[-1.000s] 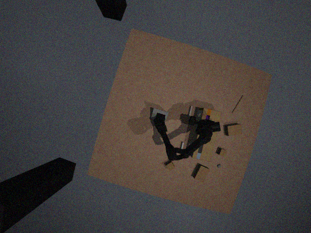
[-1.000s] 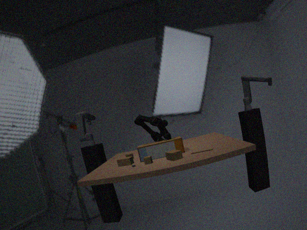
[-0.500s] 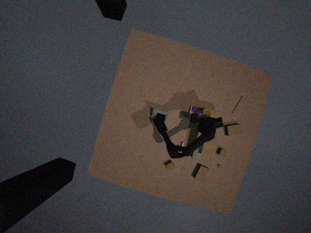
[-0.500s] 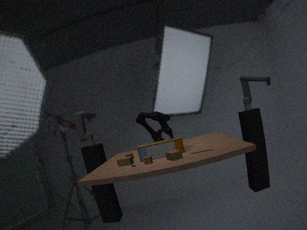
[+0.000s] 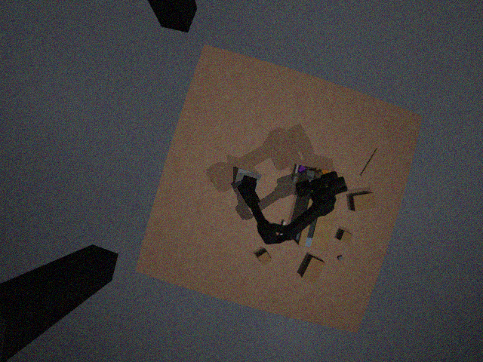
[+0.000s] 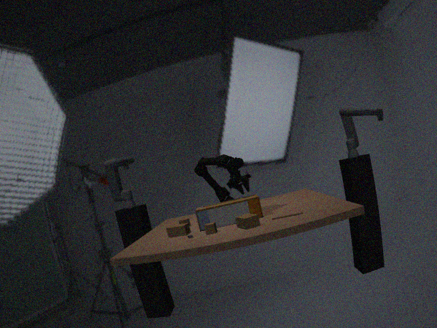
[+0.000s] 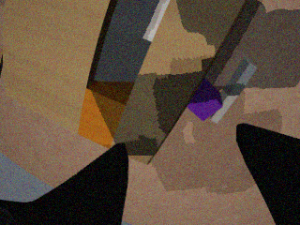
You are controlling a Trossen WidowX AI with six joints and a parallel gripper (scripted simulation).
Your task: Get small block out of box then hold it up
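Now: gripper tip 40 mm past the purple block, 40 mm to the right of it and 140 mm above it. From my gripper tip the other things lie so: thin rod (310 mm ahead, 190 mm to the left, 150 mm below); tiny piece (310 mm ahead, 350 mm to the right, 140 mm below); clear-fronted box (40 mm ahead, 130 mm to the right, 90 mm below).
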